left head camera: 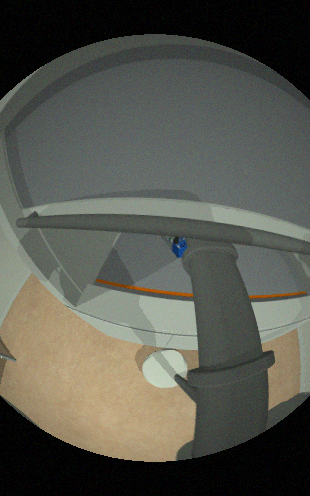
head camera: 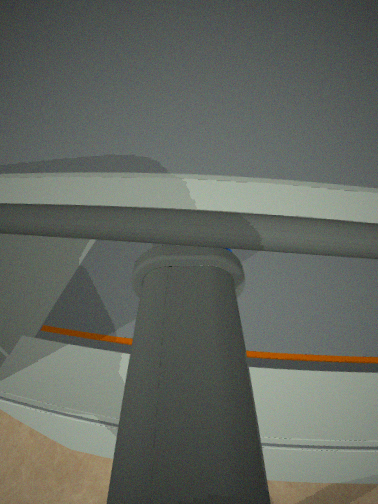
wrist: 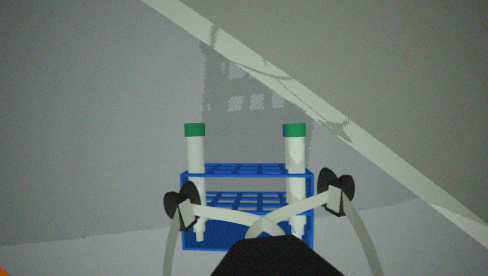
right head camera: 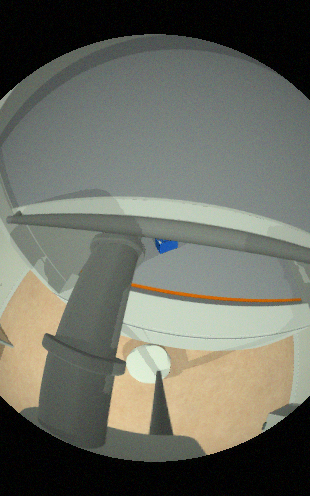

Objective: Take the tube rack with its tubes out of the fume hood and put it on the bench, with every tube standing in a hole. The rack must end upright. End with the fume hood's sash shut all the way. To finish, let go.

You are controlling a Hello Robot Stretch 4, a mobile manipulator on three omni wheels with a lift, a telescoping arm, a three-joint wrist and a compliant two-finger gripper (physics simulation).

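Places are measured from the robot's base along level axes (x ahead, y left, z up), in centimetres.
Where they show: gripper, fingertip midpoint: (left head camera: 183,239) (wrist: 258,190); robot's base, link origin: (left head camera: 163,367) (right head camera: 149,362).
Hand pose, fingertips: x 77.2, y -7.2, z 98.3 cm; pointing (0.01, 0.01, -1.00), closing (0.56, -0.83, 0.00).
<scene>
Each offset is from my fingertips to the top centre of the thing.
The blue tube rack {dx -2.4, dy -0.2, dz +0.8 cm} (left head camera: 180,248) (right head camera: 167,246) (wrist: 220,236) stands upright on the floor of the fume hood. In the wrist view, one green-capped tube {dx -2.5, dy +5.6, dz -0.3 cm} (wrist: 195,152) stands at its left end and another green-capped tube {dx +2.2, dy -3.2, dz +0.2 cm} (wrist: 295,152) at its right end, with a sliver of a blue cap {dx +6.9, dy -0.6, dz -2.5 cm} (wrist: 284,130) behind the latter. My gripper (wrist: 258,190) is open: its left fingertip overlaps the rack's left end, and its right fingertip is just beyond the right end. Whether they touch the rack cannot be told. The sash (head camera: 280,200) (left head camera: 125,206) (right head camera: 165,206) is raised, with my arm passing beneath it.
The sash's dark handle bar (head camera: 310,235) (left head camera: 125,223) (right head camera: 210,235) crosses above my arm (head camera: 190,380) (left head camera: 225,320) (right head camera: 95,300). An orange strip (head camera: 310,357) (left head camera: 170,293) (right head camera: 215,297) runs along the hood's front edge. A pale round object (left head camera: 165,368) (right head camera: 148,364) is on the tan floor below.
</scene>
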